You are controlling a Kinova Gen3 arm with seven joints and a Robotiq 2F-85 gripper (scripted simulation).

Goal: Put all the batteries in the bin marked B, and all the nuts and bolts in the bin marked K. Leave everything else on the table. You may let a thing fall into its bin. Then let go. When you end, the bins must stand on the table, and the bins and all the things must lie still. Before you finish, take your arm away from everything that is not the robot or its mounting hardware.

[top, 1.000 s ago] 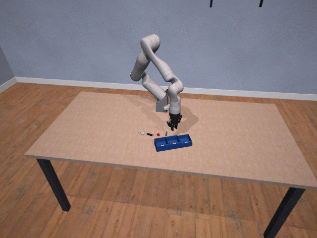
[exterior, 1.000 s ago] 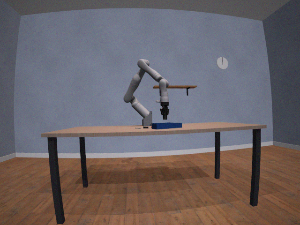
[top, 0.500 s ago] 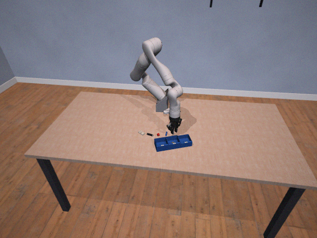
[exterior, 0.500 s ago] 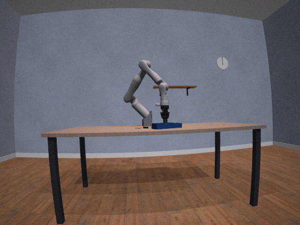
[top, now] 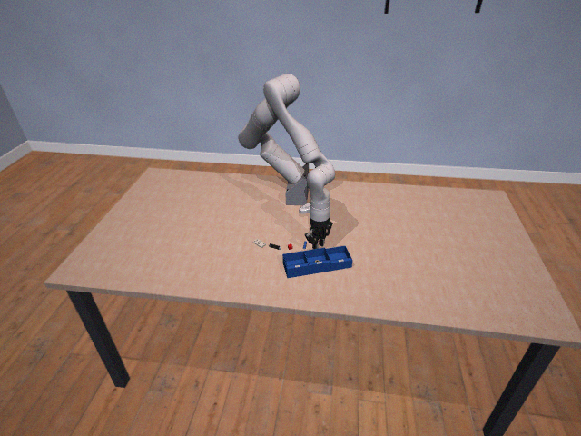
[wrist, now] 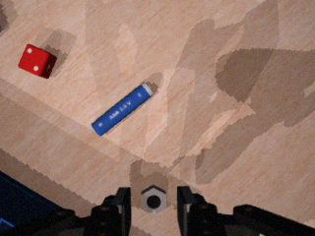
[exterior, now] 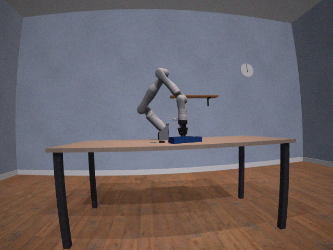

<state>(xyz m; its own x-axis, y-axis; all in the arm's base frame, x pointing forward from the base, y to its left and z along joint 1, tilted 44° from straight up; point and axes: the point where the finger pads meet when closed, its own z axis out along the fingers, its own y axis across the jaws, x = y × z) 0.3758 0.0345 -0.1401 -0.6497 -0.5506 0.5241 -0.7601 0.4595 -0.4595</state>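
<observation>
Right now the grey nut is 30 mm below my hand. From my hand the other things lie so: brass nut (80 mm ahead, 20 mm below); then blue battery (60 mm to the right, 30 mm below, 20 mm behind); then blue bin (90 mm ahead, 10 mm below).
</observation>
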